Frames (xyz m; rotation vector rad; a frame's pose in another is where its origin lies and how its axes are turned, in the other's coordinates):
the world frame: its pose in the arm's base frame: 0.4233 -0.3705 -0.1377 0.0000 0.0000 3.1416
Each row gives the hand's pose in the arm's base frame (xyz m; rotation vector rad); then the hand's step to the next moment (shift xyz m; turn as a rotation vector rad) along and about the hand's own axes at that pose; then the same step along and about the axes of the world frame.
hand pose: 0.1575 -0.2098 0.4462 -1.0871 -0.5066 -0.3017
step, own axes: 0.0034 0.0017 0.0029 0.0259 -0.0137 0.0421
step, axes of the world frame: -0.0030 -0.0034 0.0016 -0.0052 -0.0320 0.0397
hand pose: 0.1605 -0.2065 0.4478 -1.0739 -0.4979 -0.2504
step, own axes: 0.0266 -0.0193 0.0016 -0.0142 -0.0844 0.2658
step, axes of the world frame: -0.0142 0.0064 0.0290 0.1193 -0.1957 0.1595
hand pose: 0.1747 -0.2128 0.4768 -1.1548 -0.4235 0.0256
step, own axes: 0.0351 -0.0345 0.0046 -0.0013 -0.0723 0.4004
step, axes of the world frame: -0.0240 0.0020 0.0432 0.1505 -0.3222 0.1977
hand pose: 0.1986 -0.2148 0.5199 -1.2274 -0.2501 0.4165
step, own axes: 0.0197 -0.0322 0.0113 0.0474 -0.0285 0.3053
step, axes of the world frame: -0.0187 -0.0094 0.0334 0.0759 -0.2742 0.1238
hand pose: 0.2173 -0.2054 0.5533 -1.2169 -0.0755 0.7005
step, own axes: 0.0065 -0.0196 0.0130 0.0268 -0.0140 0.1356
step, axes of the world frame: -0.0086 -0.0110 0.0200 0.0285 -0.1246 0.0544
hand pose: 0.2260 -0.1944 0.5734 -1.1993 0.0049 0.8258
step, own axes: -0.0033 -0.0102 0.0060 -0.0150 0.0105 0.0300
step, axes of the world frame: -0.0009 -0.0019 0.0121 0.0290 -0.0174 0.0097
